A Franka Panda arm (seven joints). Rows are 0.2 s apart.
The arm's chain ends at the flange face. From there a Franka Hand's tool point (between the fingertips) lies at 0.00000 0.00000 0.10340 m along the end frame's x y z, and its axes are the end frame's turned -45 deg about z.
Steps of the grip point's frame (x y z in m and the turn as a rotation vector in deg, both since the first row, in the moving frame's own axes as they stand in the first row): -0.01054 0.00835 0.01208 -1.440 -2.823 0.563; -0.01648 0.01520 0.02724 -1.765 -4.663 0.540; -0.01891 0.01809 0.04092 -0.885 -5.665 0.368; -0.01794 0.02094 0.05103 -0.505 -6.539 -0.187; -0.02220 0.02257 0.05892 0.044 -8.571 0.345
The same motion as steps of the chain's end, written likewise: 0.00024 0.00793 0.01224 -3.014 -0.978 0.563; 0.00283 0.01423 0.02763 -4.545 -2.049 0.540; 0.00554 0.01784 0.04144 -4.632 -3.380 0.368; 0.00979 0.01851 0.05171 -4.981 -4.267 -0.187; 0.01125 0.02085 0.06007 -6.029 -6.092 0.345
